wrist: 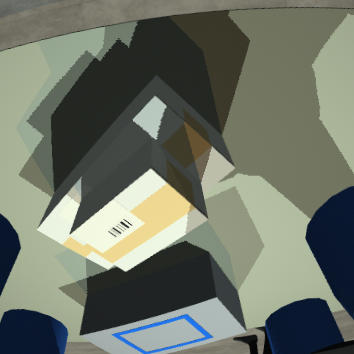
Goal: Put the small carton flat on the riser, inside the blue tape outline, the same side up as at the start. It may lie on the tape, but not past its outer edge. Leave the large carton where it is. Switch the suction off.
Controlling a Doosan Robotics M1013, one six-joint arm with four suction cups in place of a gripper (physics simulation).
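Places are measured from the arm's base along level axes (x ahead, y left, z up), in metres.
Pixels of known places: hand, tool point: (165,291).
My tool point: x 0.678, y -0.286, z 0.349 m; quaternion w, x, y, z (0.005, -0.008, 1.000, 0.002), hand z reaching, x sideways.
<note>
Behind a point stands the place of what it marks.
The small carton (167,210) {y -0.177, x 0.673, z 0.172 m} lies on top of the large carton (150,116) {y -0.261, x 0.692, z 0.097 m}, near its lower corner in the wrist view. Its upper face is white with a tan band and a pale barcode label. Much of the large carton's upper face is in dark shadow. The riser (221,314) {y 0.177, x 0.553, z 0.116 m} stands at the bottom of the view, apart from the cartons, with a light grey top. The blue tape outline (200,327) {y 0.235, x 0.594, z 0.117 m} is on that top and is bare inside. My gripper (170,295) {y -0.286, x 0.678, z 0.349 m} shows as dark blue suction cups at both lower sides. It is open, with no carton on the cups, and hangs above the scene.
A pale green surface (285,200) {y -0.043, x 0.427, z -0.004 m} with a curved far edge lies under the cartons and riser, crossed by large dark shadows. Grey floor (45,27) shows beyond the edge. A small black fitting (252,340) shows at the bottom, right of the riser.
</note>
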